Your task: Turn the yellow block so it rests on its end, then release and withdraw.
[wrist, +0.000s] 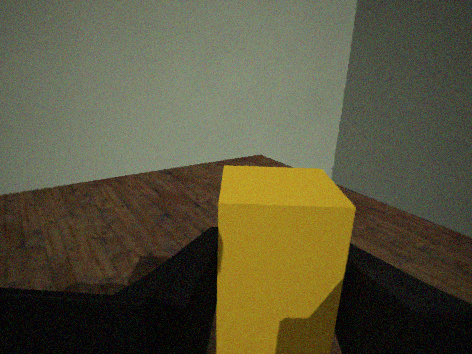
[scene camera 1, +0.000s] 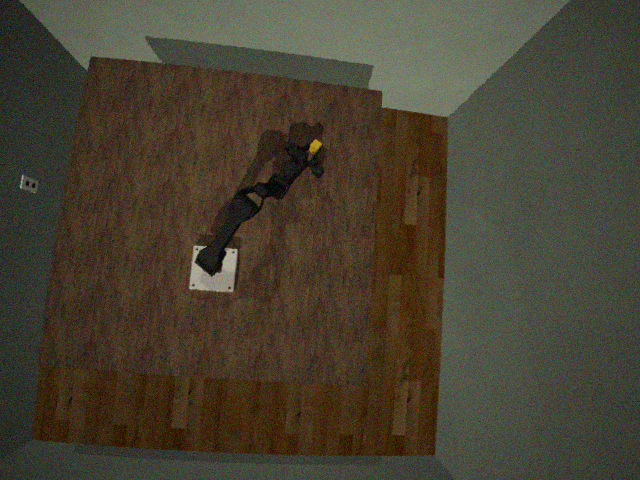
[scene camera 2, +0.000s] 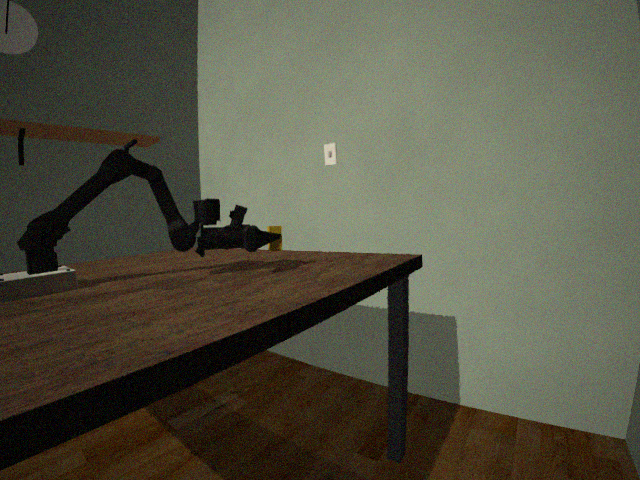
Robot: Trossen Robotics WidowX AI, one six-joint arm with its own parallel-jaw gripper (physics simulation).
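Note:
The yellow block (scene camera 1: 315, 144) (scene camera 2: 271, 230) (wrist: 280, 240) is upright, its long side near vertical, between the fingers. My gripper (scene camera 1: 313, 151) (scene camera 2: 277, 237) (wrist: 268, 241) is shut on it and points about level, outward from the base. In scene camera 2 the block's lower end shows at the line of the table's far edge; it appears to hang a little above the wooden table (scene camera 1: 155, 320) (scene camera 2: 170, 320) (wrist: 100, 225). The wrist view shows the block's top face and near side, with a dark finger on each side; its lower end is out of that view.
The arm's white base plate (scene camera 1: 227, 279) (scene camera 2: 38, 285) is fixed to the table. The table's far corner (wrist: 260, 157) shows beyond the block in the wrist view. Walls stand beyond the table. A brown shelf (scene camera 2: 82, 135) is on the wall behind the arm in scene camera 2.

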